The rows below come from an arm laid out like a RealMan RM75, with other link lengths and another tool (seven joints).
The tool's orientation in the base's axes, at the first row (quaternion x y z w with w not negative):
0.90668 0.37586 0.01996 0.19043
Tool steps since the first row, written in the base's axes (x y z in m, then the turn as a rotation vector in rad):
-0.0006 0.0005 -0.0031 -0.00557 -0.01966 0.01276
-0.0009 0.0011 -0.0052 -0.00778 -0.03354 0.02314
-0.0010 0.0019 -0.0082 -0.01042 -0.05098 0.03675
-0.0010 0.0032 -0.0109 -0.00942 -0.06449 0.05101
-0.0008 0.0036 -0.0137 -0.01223 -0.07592 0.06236
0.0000 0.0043 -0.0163 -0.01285 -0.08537 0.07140
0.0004 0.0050 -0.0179 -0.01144 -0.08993 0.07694
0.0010 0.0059 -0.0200 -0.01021 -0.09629 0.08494
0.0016 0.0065 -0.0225 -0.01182 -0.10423 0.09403
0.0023 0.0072 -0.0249 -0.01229 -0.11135 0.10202
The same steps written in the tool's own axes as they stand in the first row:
0.0002 -0.0018 0.0026 -0.01891 0.01352 -0.00633
0.0007 -0.0032 0.0043 -0.03117 0.02473 -0.01176
0.0015 -0.0049 0.0068 -0.04653 0.03910 -0.01908
0.0027 -0.0067 0.0089 -0.05665 0.05362 -0.02766
0.0034 -0.0078 0.0114 -0.06776 0.06319 -0.03490
0.0047 -0.0086 0.0137 -0.07568 0.07212 -0.04027
0.0056 -0.0094 0.0150 -0.07840 0.07801 -0.04365
0.0069 -0.0103 0.0168 -0.08276 0.08583 -0.04874
0.0080 -0.0112 0.0190 -0.09036 0.09314 -0.05483
0.0093 -0.0121 0.0211 -0.09646 0.10029 -0.05996

